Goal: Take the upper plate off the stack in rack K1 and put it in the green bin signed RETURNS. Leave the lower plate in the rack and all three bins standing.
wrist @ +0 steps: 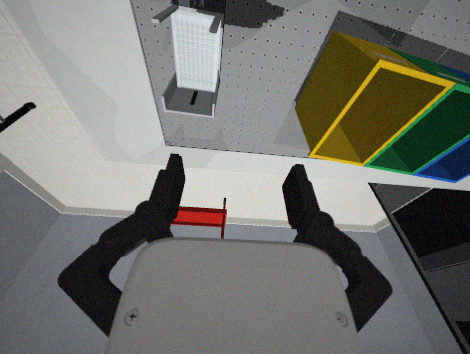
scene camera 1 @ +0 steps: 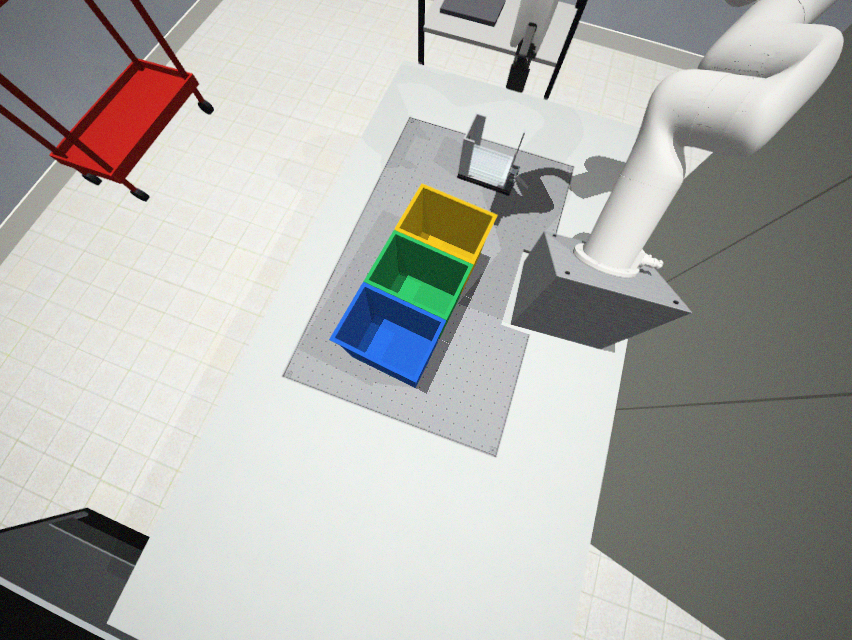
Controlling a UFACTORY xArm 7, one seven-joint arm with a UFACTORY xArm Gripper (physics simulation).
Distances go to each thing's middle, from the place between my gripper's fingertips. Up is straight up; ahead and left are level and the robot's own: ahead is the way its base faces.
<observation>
Right now the clear gridded plate (scene camera 1: 484, 162) is 20 mm ahead of my hand, 80 mm to the right of it and 310 mm below it. Round my hand: green bin (scene camera 1: 426, 277) (80 mm ahead, 360 mm to the left, 260 mm below); then yellow bin (scene camera 1: 454, 226) (60 mm ahead, 230 mm to the left, 260 mm below); then blue bin (scene camera 1: 379, 329) (100 mm ahead, 490 mm to the left, 260 mm below).
</observation>
